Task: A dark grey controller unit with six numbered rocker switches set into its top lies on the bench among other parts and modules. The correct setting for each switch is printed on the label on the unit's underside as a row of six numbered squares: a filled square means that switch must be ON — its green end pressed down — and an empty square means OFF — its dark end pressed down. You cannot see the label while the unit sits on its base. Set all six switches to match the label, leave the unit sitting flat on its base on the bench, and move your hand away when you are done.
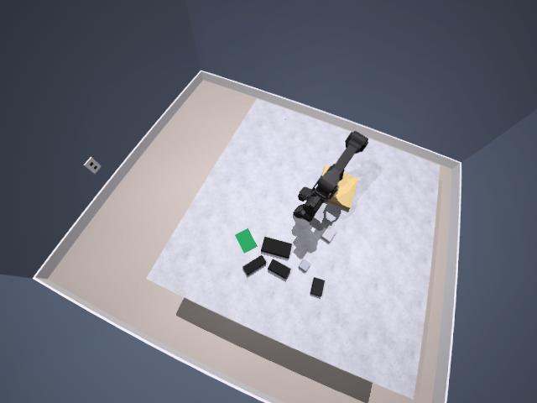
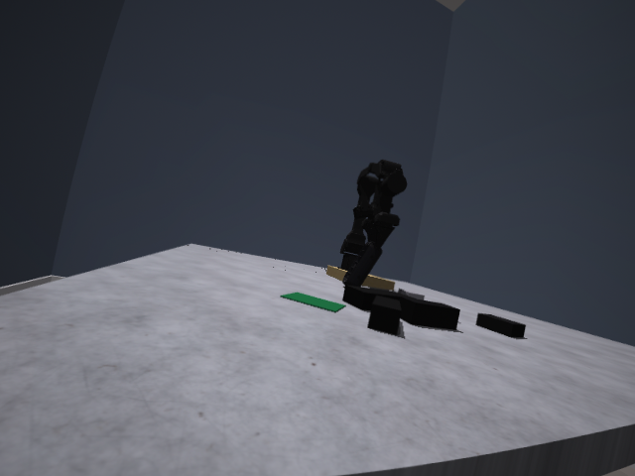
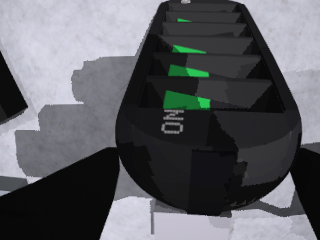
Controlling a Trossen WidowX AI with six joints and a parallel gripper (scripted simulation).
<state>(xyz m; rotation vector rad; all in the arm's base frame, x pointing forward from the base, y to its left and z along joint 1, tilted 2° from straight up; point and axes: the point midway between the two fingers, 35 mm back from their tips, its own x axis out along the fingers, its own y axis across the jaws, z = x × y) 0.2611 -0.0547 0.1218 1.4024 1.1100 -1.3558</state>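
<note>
Right now the light grey block is 3 cm ahead of my gripper tip, 14 cm to the left of it and 12 cm below it. From my gripper tip the other things lie so: small grey cube: 24 cm ahead, 8 cm to the left, 12 cm below; flat green plate: 24 cm ahead, 24 cm to the right, 13 cm below.
</note>
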